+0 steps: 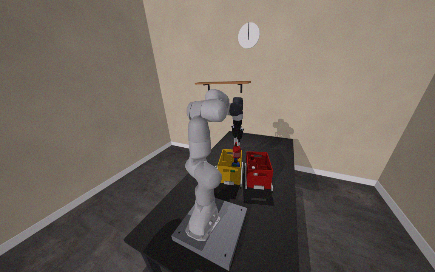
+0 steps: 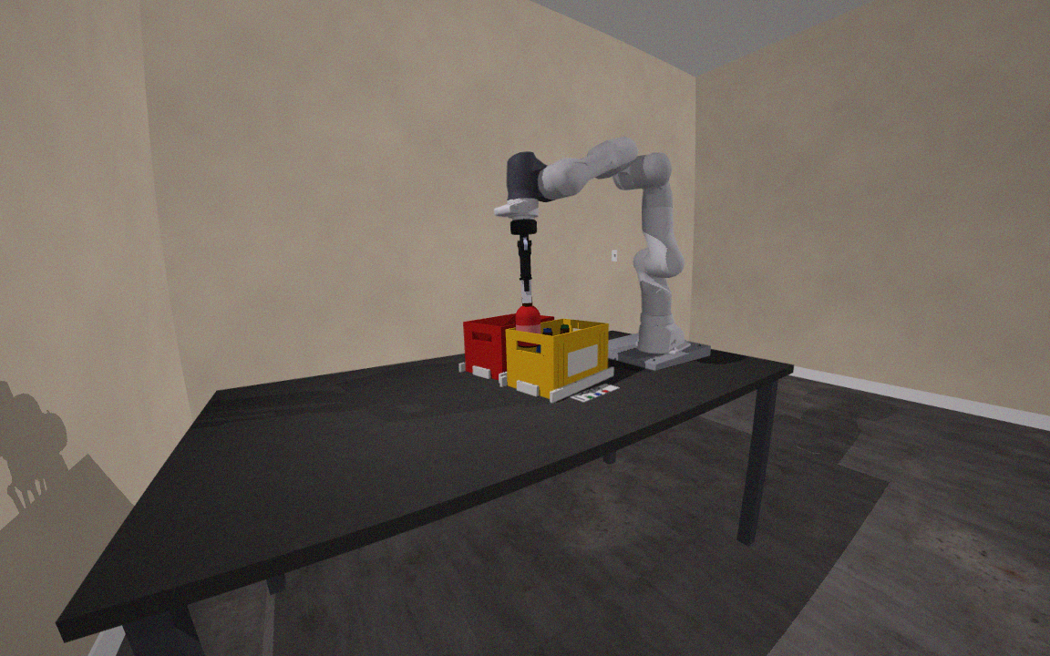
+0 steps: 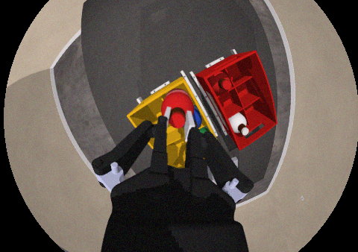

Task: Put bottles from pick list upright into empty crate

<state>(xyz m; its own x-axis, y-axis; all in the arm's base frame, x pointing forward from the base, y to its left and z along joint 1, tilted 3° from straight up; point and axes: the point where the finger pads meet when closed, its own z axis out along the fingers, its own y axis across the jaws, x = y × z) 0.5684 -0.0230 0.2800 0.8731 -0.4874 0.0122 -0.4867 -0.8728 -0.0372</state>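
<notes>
Right now the blue-labelled bottle is 90 mm behind my hand, 20 mm to the right of it and 200 mm below it. The rest, counted from my hand: green-labelled bottle (170 mm behind, 40 mm to the right, 200 mm below); red crate (60 mm behind, 200 mm to the right, 200 mm below); yellow crate (100 mm behind, 30 mm to the left, 200 mm below).
</notes>
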